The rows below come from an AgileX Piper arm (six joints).
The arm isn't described. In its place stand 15 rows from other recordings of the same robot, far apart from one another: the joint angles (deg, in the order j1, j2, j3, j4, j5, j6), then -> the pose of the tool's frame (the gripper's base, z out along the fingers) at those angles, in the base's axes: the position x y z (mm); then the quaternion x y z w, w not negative.
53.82 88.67 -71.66 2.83 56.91 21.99 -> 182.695, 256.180, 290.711, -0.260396, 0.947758, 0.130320, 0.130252
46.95 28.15 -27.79 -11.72 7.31 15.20 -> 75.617, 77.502, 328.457, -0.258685, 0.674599, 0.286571, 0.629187
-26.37 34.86 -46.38 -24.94 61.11 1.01 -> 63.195, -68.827, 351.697, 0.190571, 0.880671, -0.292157, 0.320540
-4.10 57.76 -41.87 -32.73 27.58 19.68 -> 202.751, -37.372, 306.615, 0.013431, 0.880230, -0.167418, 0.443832
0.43 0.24 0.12 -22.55 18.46 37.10 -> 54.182, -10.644, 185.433, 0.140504, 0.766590, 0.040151, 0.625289
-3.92 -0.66 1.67 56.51 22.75 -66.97 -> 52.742, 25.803, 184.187, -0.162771, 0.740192, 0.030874, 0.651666
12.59 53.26 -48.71 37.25 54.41 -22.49 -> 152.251, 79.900, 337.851, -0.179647, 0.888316, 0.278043, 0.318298
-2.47 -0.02 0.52 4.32 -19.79 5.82 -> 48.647, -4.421, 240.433, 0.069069, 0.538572, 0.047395, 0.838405
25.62 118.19 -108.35 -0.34 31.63 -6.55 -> 444.046, 212.628, 300.302, -0.248876, 0.857486, 0.072101, 0.444500
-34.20 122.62 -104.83 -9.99 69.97 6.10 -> 360.460, -262.900, 216.942, 0.319392, 0.941839, -0.096285, 0.040711
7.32 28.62 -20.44 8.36 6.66 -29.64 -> 110.744, 15.773, 284.747, -0.194514, 0.739614, -0.072205, 0.640252
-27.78 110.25 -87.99 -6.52 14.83 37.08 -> 403.175, -215.379, 272.955, 0.433831, 0.759376, -0.000037, 0.484911
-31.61 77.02 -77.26 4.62 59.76 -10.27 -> 237.252, -138.580, 377.785, 0.184781, 0.933614, -0.072045, 0.298379
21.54 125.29 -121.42 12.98 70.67 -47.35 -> 436.325, 192.961, 275.039, -0.538314, 0.816477, 0.069384, 0.196901
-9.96 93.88 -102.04 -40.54 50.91 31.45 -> 351.452, -108.328, 441.415, 0.225065, 0.815333, -0.254685, 0.468737
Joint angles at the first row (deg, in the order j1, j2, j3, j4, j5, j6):
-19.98 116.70 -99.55 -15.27 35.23 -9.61
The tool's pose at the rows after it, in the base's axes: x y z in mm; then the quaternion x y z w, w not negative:
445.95, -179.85, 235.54, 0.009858, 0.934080, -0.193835, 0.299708
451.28, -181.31, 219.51, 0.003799, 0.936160, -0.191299, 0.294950
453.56, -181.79, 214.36, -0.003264, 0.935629, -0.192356, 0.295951
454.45, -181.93, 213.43, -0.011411, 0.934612, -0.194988, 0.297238
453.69, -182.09, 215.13, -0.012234, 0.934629, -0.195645, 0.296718
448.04, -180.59, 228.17, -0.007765, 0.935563, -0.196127, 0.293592
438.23, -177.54, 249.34, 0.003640, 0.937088, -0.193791, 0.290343
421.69, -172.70, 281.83, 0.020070, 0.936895, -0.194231, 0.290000
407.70, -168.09, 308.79, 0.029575, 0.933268, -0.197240, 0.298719
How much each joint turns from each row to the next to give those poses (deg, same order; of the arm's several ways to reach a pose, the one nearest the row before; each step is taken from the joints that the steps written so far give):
-0.33 3.13 0.12 -0.29 -0.71 0.15
0.00 2.06 0.01 -0.05 -1.47 -0.32
0.00 0.72 0.00 0.00 -0.94 -0.67
-0.01 0.16 0.00 0.00 -0.51 -0.91
-0.04 -0.22 0.00 0.06 0.24 -0.24
0.00 -1.82 0.05 0.23 2.13 -0.06
0.00 -2.96 0.00 0.68 3.48 0.23
-0.02 -4.58 0.00 0.35 4.70 0.73
0.00 -3.79 0.00 0.21 2.71 0.33

